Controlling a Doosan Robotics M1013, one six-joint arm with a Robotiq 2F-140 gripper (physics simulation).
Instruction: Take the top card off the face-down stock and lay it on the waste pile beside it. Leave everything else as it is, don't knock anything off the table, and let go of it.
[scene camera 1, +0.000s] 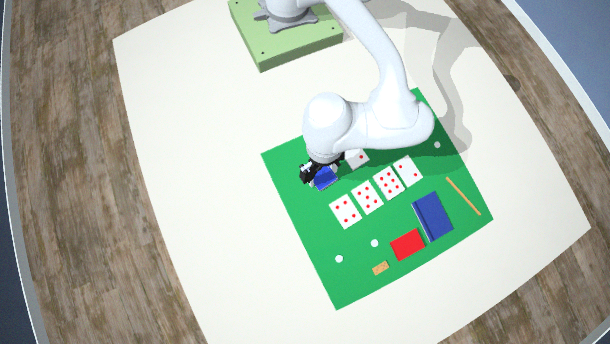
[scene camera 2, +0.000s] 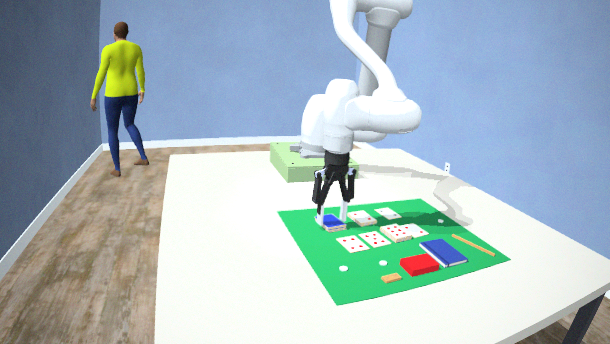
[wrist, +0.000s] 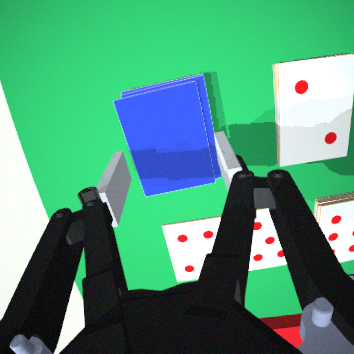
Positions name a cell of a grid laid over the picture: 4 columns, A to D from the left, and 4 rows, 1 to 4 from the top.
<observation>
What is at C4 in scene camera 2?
A green mat.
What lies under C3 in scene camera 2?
The gripper.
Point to a green mat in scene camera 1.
At C3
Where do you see the gripper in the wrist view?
At B2
</observation>
